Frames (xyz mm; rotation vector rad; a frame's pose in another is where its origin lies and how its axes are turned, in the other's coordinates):
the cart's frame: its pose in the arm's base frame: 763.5 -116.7 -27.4 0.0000 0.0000 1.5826
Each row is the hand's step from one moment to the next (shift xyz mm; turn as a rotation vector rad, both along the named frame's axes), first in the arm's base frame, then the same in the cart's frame.
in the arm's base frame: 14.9 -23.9 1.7 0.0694 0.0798 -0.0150
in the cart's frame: -24.1 -14.6 1.7 0.0790 -0.0703 -0.0150
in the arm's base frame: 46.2 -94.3 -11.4 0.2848 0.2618 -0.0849
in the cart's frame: -94.8 -45.1 -11.4 0.2584 -0.2879 -0.0849
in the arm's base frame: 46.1 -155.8 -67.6 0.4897 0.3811 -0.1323
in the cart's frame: -156.3 -44.3 -67.6 0.3753 -0.4942 -0.1323
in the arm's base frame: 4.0 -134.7 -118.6 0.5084 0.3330 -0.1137
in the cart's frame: -134.7 -2.4 -118.6 0.3270 -0.5123 -0.1137
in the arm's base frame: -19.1 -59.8 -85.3 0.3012 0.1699 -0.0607
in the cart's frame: -59.6 19.8 -85.3 0.1663 -0.3032 -0.0607
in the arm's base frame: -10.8 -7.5 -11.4 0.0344 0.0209 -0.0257
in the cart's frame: -7.4 10.9 -11.4 0.0205 -0.0346 -0.0257
